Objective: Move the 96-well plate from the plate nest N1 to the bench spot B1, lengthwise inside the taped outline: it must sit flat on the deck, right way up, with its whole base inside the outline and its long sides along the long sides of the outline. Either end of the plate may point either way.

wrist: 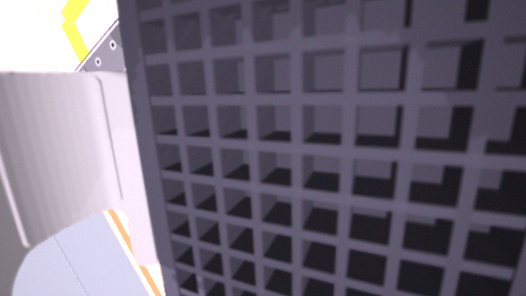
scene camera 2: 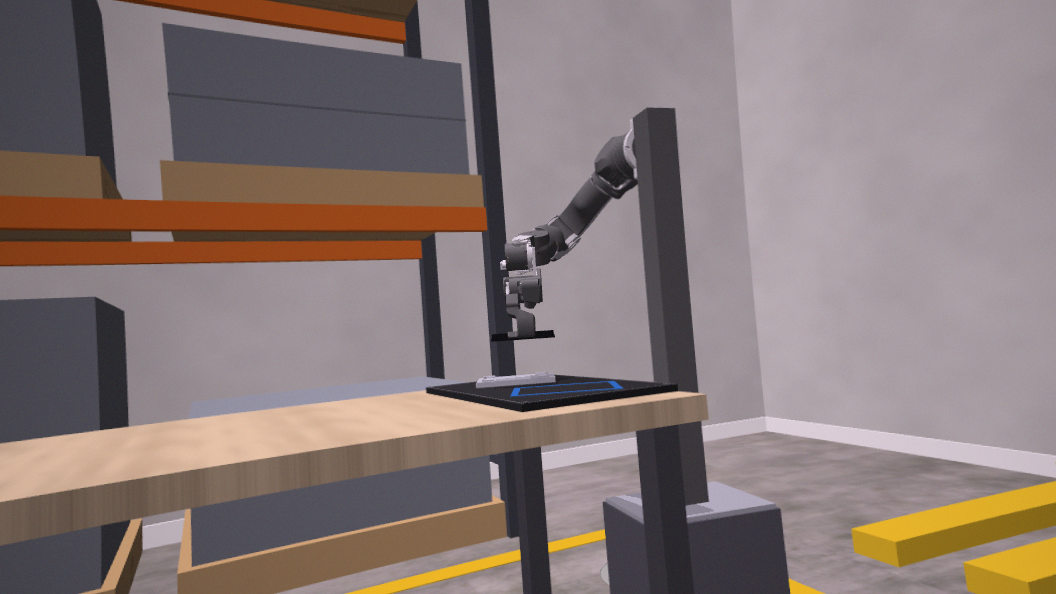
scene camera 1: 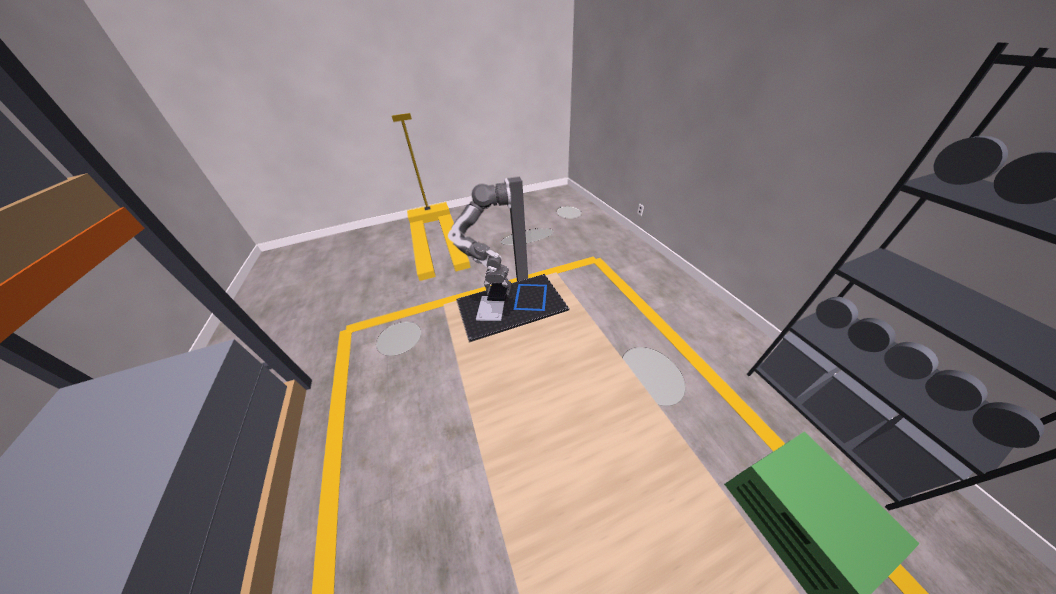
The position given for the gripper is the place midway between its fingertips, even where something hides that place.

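Visible here are a 96-well plate (wrist: pixel 409 116), a plate nest N1 (scene camera 2: pixel 529 379), the gripper (scene camera 2: pixel 522 337) and a dark mounting post (scene camera 1: pixel 517 215).
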